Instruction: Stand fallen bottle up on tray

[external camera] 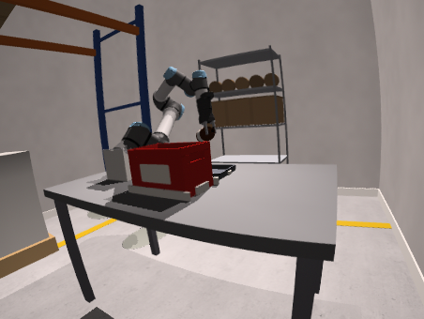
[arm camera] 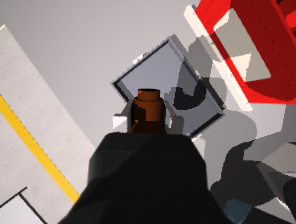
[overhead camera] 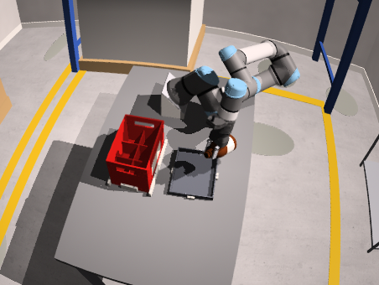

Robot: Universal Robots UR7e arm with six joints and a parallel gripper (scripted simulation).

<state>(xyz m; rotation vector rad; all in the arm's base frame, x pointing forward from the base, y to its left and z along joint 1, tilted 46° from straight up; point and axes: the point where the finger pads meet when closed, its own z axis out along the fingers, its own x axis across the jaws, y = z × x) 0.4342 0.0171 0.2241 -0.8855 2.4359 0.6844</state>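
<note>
My gripper is now 30 mm past the bottle, 30 mm to the right of it and 20 mm above it. Also, from my hand: tray: 30 mm behind, 50 mm to the right, 190 mm below; red crate: 50 mm behind, 320 mm to the right, 120 mm below.
</note>
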